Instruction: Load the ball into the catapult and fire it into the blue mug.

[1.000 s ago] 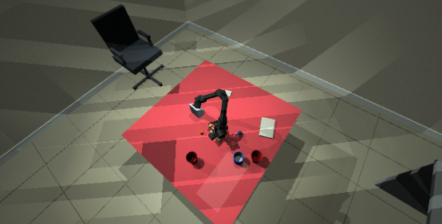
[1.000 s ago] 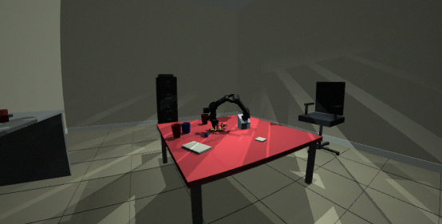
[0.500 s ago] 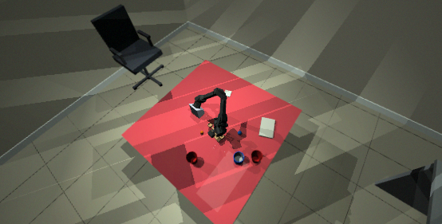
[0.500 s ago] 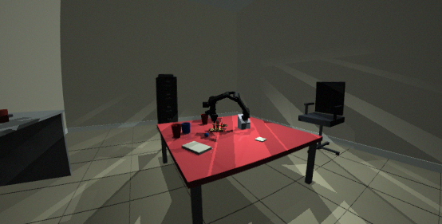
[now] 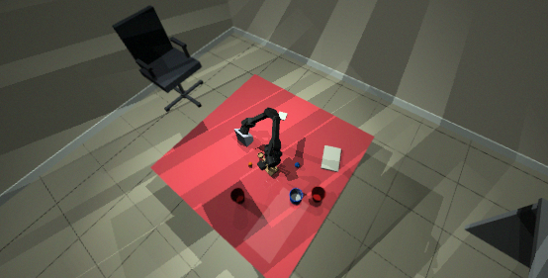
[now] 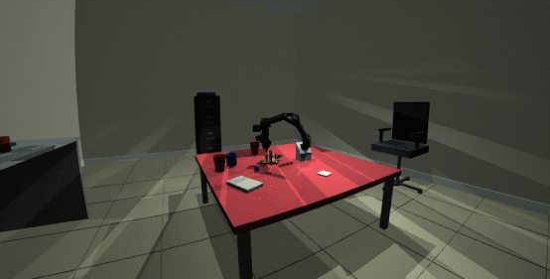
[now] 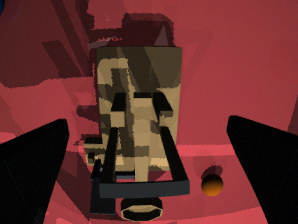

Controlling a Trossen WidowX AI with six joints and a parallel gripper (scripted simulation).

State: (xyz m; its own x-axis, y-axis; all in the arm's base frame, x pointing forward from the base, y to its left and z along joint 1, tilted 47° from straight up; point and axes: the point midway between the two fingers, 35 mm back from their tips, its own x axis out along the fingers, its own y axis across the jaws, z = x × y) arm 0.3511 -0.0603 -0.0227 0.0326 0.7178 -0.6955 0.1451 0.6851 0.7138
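My gripper tip is 150 mm past the orange ball, 80 mm to the left of it and 90 mm above it. Also, from my gripper tip: wooden catapult (70 mm behind, 30 mm to the left, 60 mm below); then blue mug (270 mm ahead, 50 mm to the right, 80 mm below); then blue ball (130 mm ahead, 160 mm to the left, 90 mm below).
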